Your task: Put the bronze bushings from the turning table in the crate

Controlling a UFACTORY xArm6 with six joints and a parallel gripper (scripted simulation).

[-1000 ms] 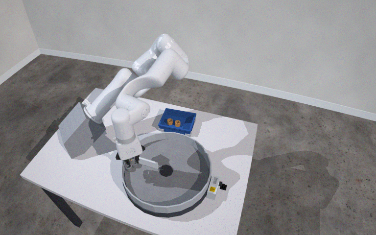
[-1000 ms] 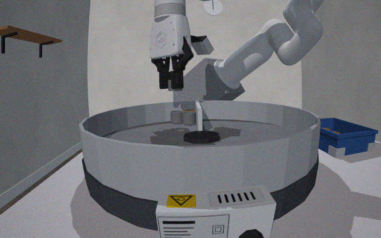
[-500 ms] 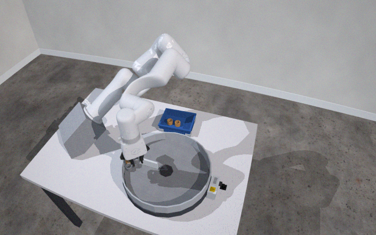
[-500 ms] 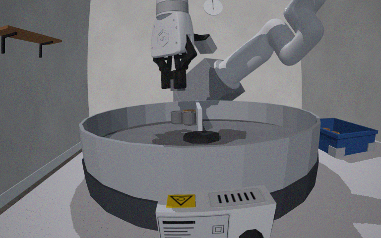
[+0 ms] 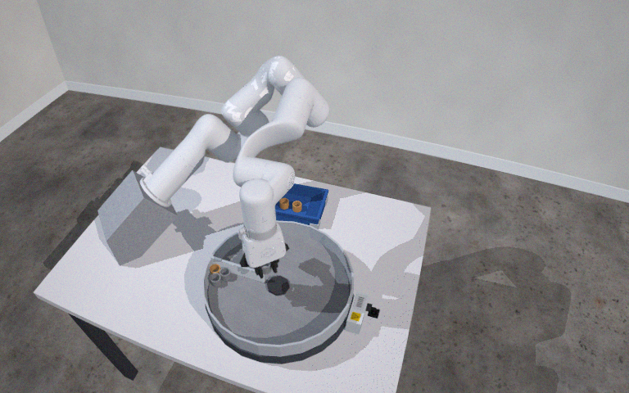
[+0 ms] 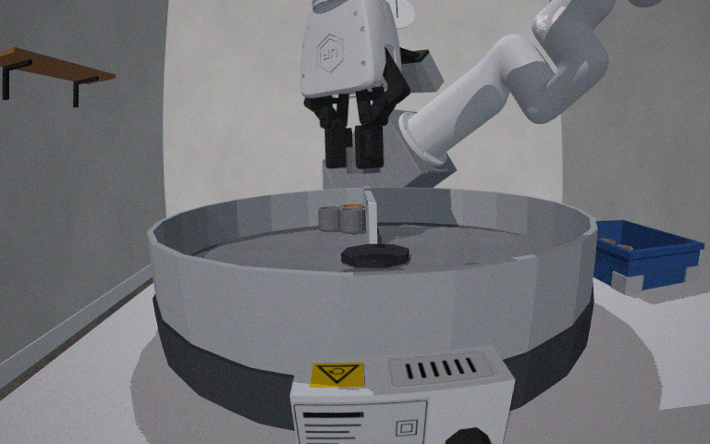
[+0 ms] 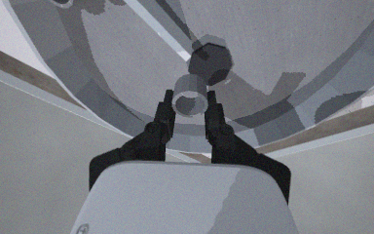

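Now: the turning table 10 cm below my hand, 2 cm to the left of it and 2 cm ahead of it. The rest, counted from my hand: blue crate (35 cm to the left, 13 cm below, 13 cm behind).
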